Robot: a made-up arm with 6 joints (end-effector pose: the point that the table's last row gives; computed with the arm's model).
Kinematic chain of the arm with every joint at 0, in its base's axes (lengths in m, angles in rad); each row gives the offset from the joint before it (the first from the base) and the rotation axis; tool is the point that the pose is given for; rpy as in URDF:
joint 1: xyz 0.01 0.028 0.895 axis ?
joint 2: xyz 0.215 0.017 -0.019 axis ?
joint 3: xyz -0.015 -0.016 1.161 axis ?
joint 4: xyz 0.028 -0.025 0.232 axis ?
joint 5: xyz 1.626 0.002 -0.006 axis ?
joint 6: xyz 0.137 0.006 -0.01 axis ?
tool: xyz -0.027 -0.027 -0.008 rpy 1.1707 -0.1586 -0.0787
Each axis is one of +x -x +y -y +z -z.
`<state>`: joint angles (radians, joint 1 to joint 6).
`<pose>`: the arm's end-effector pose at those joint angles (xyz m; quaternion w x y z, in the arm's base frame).
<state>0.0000 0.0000 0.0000 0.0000 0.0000 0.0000</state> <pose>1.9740 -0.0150 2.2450 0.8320 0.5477 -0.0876 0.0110</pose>
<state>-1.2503 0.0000 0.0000 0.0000 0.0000 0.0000</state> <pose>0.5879 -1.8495 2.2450 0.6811 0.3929 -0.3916 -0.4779</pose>
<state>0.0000 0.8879 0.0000 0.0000 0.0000 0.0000</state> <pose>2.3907 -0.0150 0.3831 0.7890 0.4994 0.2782 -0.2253</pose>
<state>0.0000 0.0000 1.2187 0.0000 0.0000 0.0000</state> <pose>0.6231 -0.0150 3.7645 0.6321 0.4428 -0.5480 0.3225</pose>
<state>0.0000 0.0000 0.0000 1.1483 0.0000 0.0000</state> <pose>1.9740 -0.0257 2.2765 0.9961 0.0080 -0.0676 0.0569</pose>
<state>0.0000 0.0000 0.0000 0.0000 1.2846 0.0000</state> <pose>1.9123 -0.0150 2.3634 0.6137 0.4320 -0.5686 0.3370</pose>
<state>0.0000 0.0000 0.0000 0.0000 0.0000 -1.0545</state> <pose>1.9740 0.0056 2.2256 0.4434 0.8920 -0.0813 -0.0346</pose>
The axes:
joint 1: +z
joint 2: +y
joint 3: -y
joint 4: -x
joint 5: -y
joint 6: -x

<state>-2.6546 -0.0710 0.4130 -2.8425 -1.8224 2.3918</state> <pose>-1.2387 -0.6206 3.1057 0.8272 -0.3967 -0.3945 -0.0519</pose>
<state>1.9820 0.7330 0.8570 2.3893 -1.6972 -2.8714</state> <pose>-0.8969 2.4286 2.2388 0.1267 0.9323 -0.0849 0.3280</pose>
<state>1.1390 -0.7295 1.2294 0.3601 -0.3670 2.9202</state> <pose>-0.5696 -1.2497 3.2902 0.6502 -0.3650 -0.6067 -0.2756</pose>
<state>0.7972 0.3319 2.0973 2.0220 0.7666 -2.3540</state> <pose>0.0484 0.0813 3.6604 0.3646 0.4333 -0.2153 0.7956</pose>
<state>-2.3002 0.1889 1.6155 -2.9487 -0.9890 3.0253</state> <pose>-0.2415 -0.1955 3.7647 0.6044 -0.6655 -0.4378 -0.0104</pose>
